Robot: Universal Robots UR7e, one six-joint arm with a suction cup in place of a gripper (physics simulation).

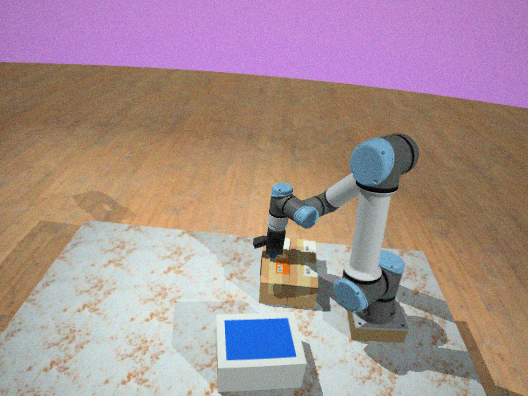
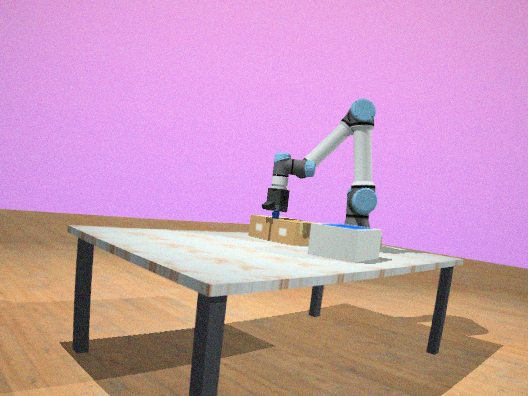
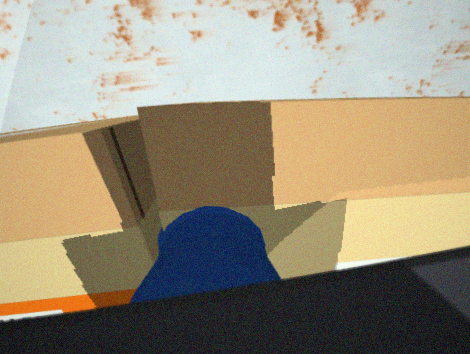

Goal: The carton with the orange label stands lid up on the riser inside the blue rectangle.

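Pixels of known places: hand, tool point: [image 1: 272, 257] [image 2: 274, 221] [image 3: 215, 222]; arm's base, link origin: [image 1: 373, 309].
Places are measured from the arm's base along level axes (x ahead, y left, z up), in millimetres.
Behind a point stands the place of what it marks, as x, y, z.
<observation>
The carton with the orange label [image 1: 276, 277] [image 2: 260, 225] @(406, -271, -1) [image 3: 380, 152] @(393, -268, 41) stands on the table, lid up, a taped brown box with the orange label [image 1: 282, 268] @(331, -142, 42) [image 3: 45, 303] @(354, -157, 42) on its top. My suction cup [image 1: 272, 254] [image 2: 276, 214] [image 3: 206, 247] is pressed down on that top, near its far left corner, and grips the carton. The carton's bottom rests on the table. The white riser [image 1: 260, 366] @(398, 307, 58) [image 2: 341, 244] @(524, 264, -3) stands in front of the carton, and the blue rectangle [image 1: 259, 339] @(405, 213, 59) [image 2: 341, 225] @(409, 177, 59) on its top is bare.
A second brown carton [image 1: 307, 277] @(240, -102, 42) with a white label adjoins the first on the side towards the robot base [image 1: 377, 324] @(5, 77, 6). All of them stand on a marbled table [image 1: 106, 298] @(968, -5, -61) [image 2: 192, 259] @(1119, 167, -61) with dark legs.
</observation>
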